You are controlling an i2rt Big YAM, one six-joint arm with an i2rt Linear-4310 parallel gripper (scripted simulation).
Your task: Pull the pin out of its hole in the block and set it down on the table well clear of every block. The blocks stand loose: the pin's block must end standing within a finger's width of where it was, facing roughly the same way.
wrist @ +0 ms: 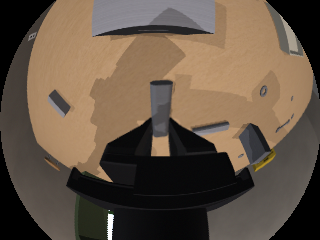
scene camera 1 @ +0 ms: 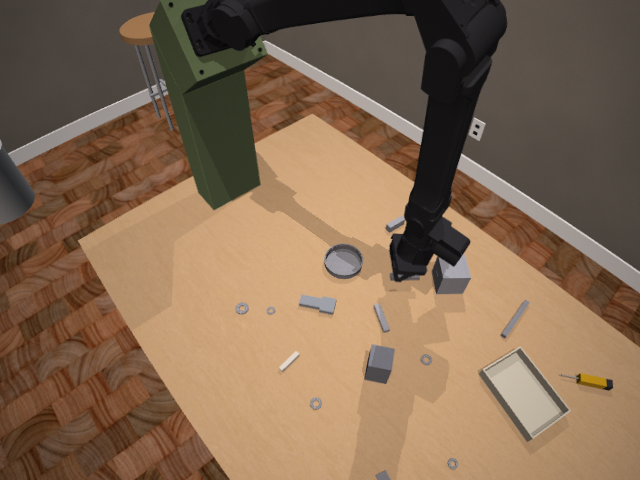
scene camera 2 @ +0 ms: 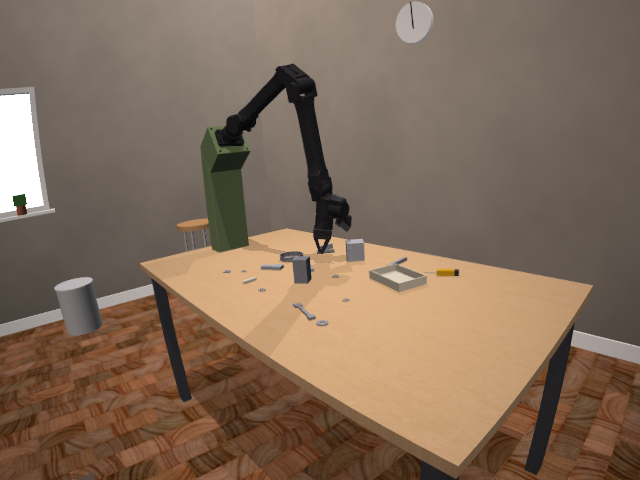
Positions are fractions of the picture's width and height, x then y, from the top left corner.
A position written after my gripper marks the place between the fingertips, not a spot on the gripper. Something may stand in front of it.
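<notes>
My gripper (scene camera 1: 0.62, 0.58) is visible to me, and the wrist view has it too (wrist: 0.50, 0.51). I can also see a light grey block (scene camera 1: 0.70, 0.58). As for the shallow tray (scene camera 1: 0.83, 0.83), I find it in scene camera 2 as well (scene camera 2: 0.63, 0.58).
</notes>
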